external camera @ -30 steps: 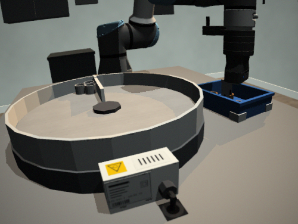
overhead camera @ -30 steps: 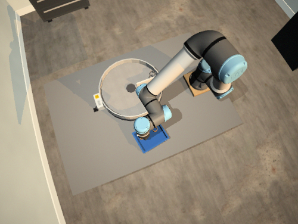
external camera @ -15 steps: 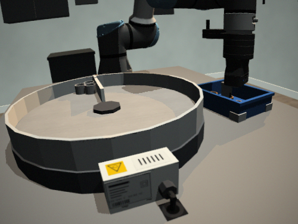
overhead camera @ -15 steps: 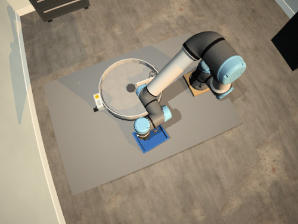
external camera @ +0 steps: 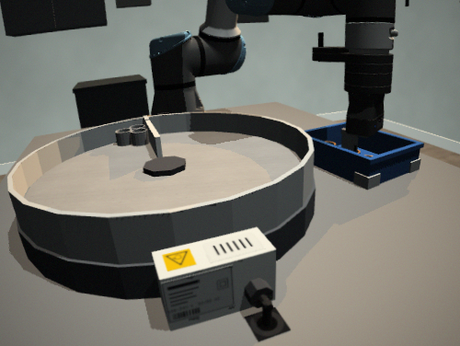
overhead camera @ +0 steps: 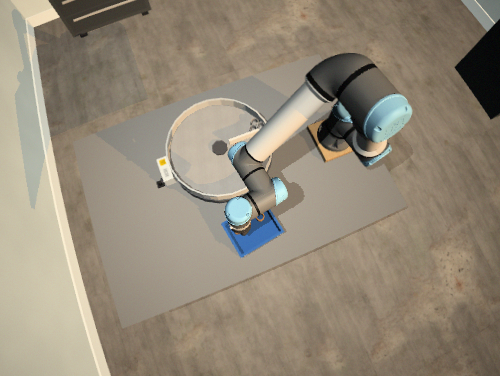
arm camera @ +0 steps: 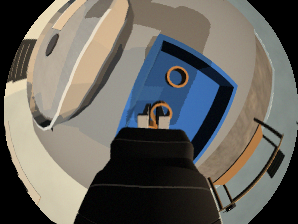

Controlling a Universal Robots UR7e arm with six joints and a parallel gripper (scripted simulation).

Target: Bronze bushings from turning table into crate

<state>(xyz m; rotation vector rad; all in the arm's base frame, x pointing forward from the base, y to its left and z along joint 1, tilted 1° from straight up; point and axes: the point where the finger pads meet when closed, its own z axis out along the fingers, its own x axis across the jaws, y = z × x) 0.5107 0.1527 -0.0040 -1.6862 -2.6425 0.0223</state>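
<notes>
Now: the blue crate 30 mm to the left of my hand and 20 mm behind it. Also, from my hand: round turning table (310 mm to the right, 50 mm behind, 20 mm above).
</notes>
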